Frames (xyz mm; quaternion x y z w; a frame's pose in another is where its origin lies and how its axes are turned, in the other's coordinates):
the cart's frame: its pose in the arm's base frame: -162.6 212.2 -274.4 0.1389 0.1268 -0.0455 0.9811
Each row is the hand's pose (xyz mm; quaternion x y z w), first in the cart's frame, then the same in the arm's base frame.
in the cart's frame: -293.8 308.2 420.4 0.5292 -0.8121 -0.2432 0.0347
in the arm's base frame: -308.1 403.7 273.5 0.4563 -0.7827 -0.4201 0.0524
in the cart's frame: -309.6 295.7 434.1 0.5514 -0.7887 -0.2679 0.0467
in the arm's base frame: -321.6 388.7 287.1 0.4776 -0.7557 -0.4444 0.0570
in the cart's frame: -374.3 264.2 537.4 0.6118 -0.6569 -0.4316 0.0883
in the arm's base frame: -363.5 332.7 391.8 0.5279 -0.6012 -0.5963 0.0653
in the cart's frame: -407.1 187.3 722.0 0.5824 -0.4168 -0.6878 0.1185
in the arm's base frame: -361.1 208.4 551.8 0.4817 -0.3249 -0.8119 0.0569
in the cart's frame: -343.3 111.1 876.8 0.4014 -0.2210 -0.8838 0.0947
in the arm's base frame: -272.5 88.0 659.1 0.2848 -0.1003 -0.9530 0.0250
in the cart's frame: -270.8 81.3 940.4 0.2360 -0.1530 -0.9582 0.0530
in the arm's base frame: -191.4 37.5 691.5 -0.1104 0.0210 0.9936 0.0050
